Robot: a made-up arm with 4 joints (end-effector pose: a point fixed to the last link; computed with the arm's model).
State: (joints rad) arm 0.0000 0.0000 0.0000 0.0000
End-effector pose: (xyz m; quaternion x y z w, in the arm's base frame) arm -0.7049 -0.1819 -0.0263 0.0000 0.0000 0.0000 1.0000
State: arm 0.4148 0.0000 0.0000 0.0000
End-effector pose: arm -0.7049 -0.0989 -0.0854 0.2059 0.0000 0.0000 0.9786
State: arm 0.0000 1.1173 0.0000 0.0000
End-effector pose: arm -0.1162 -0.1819 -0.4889 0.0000 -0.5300 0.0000 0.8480
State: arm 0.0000 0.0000 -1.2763 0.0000
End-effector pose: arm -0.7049 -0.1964 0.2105 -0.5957 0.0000 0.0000 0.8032
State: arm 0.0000 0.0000 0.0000 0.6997
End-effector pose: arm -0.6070 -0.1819 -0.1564 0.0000 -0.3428 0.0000 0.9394
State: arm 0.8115 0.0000 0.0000 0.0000
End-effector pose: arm -0.7049 -0.0037 -0.1060 0.3947 0.0000 0.0000 0.9188
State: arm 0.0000 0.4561 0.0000 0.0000
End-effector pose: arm -0.5315 -0.1819 -0.2944 0.0000 -0.2261 0.0000 0.9741
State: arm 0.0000 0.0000 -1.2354 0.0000
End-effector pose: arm -0.7049 -0.2007 0.2036 -0.5792 0.0000 0.0000 0.8152
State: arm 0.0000 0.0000 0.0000 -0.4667
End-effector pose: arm -0.7117 -0.1819 0.0833 0.0000 0.2312 0.0000 0.9729
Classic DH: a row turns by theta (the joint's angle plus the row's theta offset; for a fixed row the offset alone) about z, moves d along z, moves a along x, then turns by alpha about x. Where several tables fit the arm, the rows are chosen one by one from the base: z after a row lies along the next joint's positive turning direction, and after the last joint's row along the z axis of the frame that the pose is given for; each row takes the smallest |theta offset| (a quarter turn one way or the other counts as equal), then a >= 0, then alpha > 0; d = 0 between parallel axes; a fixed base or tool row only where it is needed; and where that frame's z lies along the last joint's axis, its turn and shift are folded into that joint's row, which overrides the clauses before.
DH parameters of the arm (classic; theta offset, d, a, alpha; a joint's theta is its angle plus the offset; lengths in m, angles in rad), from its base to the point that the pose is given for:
base (fixed): 1.5708 0.1413 0 1.5708
joint 1: 1.5708 -0.0405 0.072 -1.5708
joint 2: 0 0.0295 -0.1114 1.5708
joint 3: 0 -0.4372 -0.059 -1.5708
joint 4: 1.5708 0.1524 0.2272 1.5708
tool (fixed): 3.1416 -0.0692 0 0

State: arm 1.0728 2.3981 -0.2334 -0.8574
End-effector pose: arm 0.4364 0.2320 -0.1694 0.3700 -0.5351 -0.4534 0.6093
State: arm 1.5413 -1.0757 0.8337 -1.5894
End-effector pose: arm -0.3762 -0.4688 -0.1024 -0.4313 -0.5658 -0.6928 0.1180
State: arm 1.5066 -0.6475 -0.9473 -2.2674
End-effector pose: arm -0.2516 -0.3625 0.1758 -0.1606 0.8709 0.3639 0.2886
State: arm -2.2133 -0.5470 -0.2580 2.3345
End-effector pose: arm -0.3629 0.1208 0.3277 -0.5630 -0.2320 0.7483 0.2632
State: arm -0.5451 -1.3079 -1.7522 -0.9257
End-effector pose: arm -0.1809 0.4219 0.6874 -0.8020 0.5934 -0.0143 0.0673
